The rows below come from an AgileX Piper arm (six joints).
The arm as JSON. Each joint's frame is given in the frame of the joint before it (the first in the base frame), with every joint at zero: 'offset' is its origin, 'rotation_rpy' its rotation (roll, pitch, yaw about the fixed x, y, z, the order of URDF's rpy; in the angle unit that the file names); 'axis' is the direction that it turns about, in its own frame. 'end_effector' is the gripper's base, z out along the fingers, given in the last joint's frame.
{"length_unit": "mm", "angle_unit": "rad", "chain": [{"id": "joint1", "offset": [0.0, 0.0, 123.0], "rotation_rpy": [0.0, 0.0, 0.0], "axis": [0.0, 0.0, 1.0]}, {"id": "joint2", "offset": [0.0, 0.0, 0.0], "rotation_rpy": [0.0, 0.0, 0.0], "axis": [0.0, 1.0, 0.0]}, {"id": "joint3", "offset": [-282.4, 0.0, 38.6], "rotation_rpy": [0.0, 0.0, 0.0], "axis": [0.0, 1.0, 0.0]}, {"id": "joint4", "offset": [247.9, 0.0, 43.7], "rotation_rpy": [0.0, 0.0, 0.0], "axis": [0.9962, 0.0, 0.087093]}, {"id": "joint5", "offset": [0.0, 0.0, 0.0], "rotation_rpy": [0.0, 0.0, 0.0], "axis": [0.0, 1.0, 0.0]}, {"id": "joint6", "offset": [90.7, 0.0, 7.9], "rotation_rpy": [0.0, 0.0, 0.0], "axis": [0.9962, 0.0, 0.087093]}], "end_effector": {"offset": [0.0, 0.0, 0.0], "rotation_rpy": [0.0, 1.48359, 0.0]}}
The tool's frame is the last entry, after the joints.
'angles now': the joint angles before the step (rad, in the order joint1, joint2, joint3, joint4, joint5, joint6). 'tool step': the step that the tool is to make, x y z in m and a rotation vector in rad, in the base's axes. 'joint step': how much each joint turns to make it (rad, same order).
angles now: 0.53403 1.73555 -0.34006 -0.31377 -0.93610 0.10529
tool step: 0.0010 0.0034 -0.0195 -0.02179 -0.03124 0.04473
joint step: -0.00023 0.11596 -0.00054 -0.00912 -0.11689 -0.07702
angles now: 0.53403 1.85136 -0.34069 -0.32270 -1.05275 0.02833
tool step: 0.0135 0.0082 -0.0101 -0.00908 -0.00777 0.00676
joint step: 0.00019 0.07412 -0.06151 0.00019 -0.01051 -0.01702
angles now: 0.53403 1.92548 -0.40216 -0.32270 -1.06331 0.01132
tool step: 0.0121 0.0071 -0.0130 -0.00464 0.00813 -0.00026
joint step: -0.00016 0.07790 -0.05833 0.00183 -0.00973 -0.00355
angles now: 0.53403 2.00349 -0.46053 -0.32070 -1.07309 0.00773
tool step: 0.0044 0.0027 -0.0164 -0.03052 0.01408 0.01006
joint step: -0.00016 0.07263 -0.02975 -0.00016 -0.00876 -0.02492
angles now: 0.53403 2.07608 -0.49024 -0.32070 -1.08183 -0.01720
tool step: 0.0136 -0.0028 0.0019 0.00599 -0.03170 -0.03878
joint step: -0.02664 0.00819 -0.03434 0.01776 -0.00057 -0.01397
